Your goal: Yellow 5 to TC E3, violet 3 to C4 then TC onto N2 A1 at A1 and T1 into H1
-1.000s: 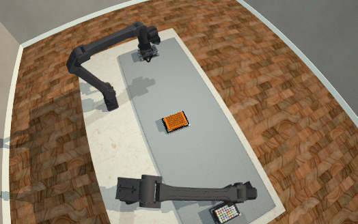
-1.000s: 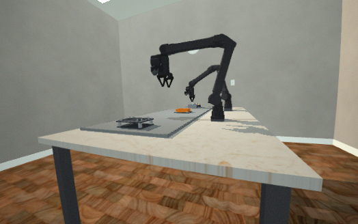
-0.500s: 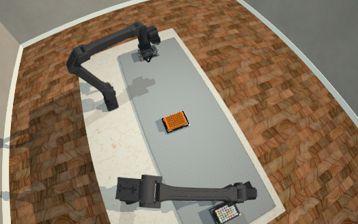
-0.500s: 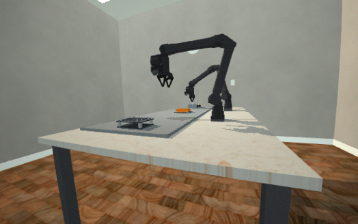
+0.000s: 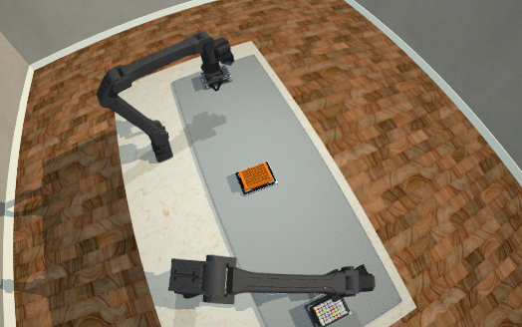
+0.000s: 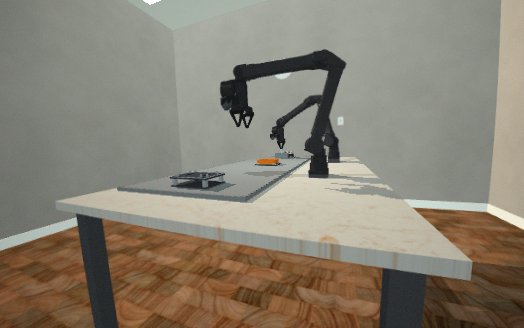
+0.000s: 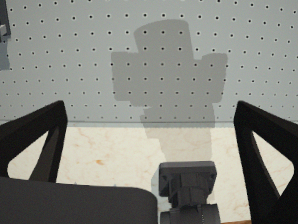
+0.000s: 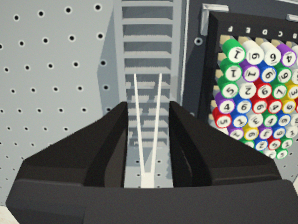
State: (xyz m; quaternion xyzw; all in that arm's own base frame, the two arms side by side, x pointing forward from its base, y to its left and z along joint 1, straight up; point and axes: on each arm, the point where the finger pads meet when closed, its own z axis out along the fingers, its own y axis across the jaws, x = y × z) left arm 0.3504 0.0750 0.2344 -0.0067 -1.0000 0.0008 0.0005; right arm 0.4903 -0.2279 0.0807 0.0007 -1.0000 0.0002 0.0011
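Now: the slotted grey holder 80 mm below my right hand.
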